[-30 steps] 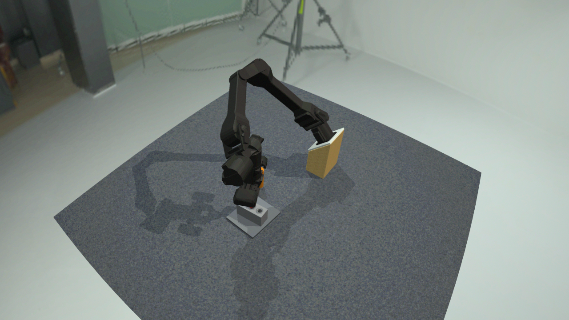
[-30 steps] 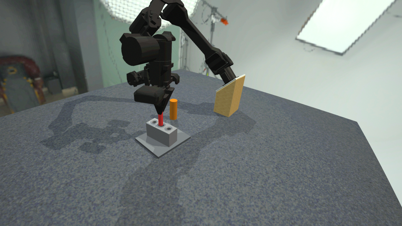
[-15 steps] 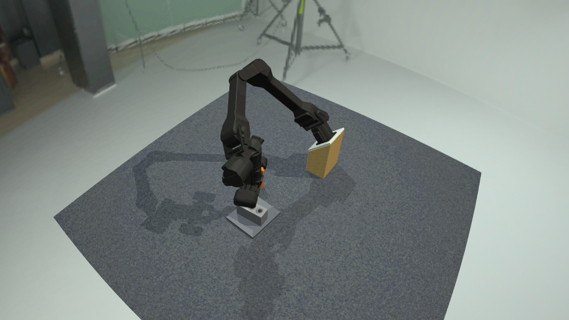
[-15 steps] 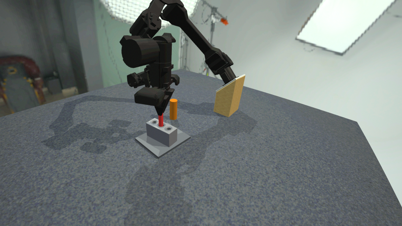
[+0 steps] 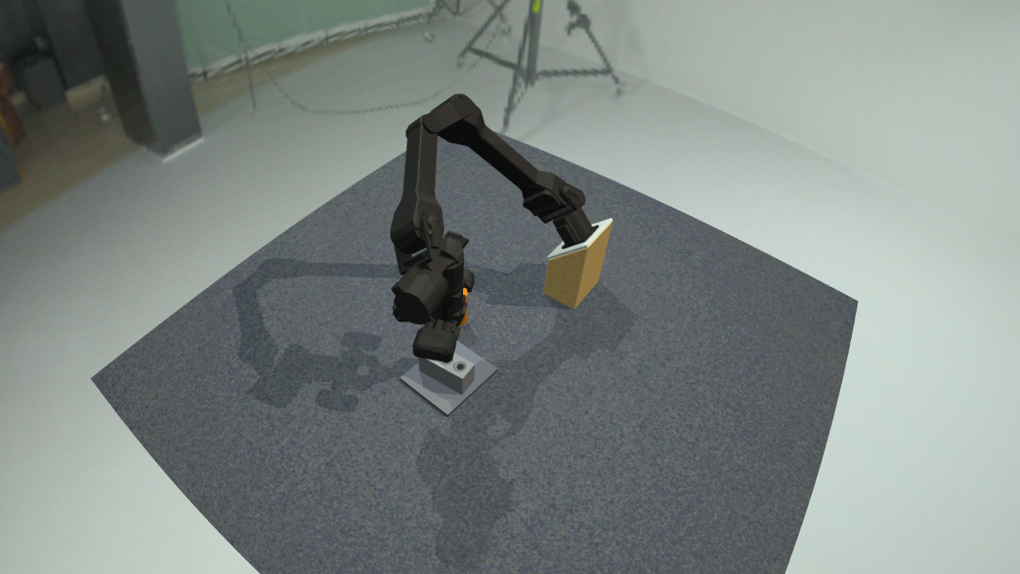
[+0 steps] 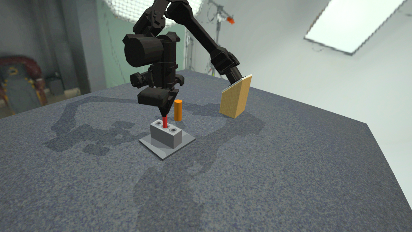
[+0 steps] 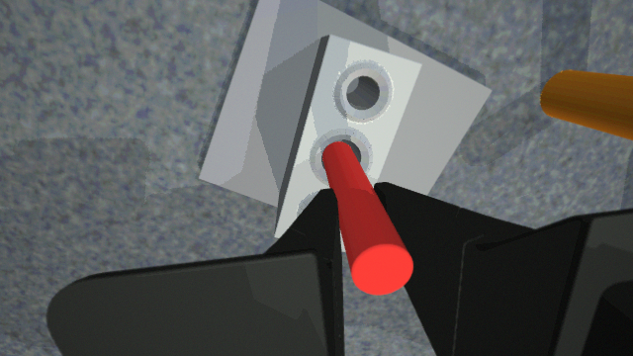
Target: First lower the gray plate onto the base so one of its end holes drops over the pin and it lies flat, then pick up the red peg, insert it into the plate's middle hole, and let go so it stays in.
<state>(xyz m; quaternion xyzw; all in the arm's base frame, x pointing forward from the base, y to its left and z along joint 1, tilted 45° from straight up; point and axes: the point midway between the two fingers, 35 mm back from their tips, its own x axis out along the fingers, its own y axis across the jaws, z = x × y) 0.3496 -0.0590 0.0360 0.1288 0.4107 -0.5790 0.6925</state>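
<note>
Now: gripper tip right at the red peg. From my gripper tip the other things lie so: flat gray base 90 mm below, 20 mm to the left, 10 mm behind; then orange cylinder 130 mm behind, 70 mm to the right, 60 mm below; then gray plate 50 mm below.
</note>
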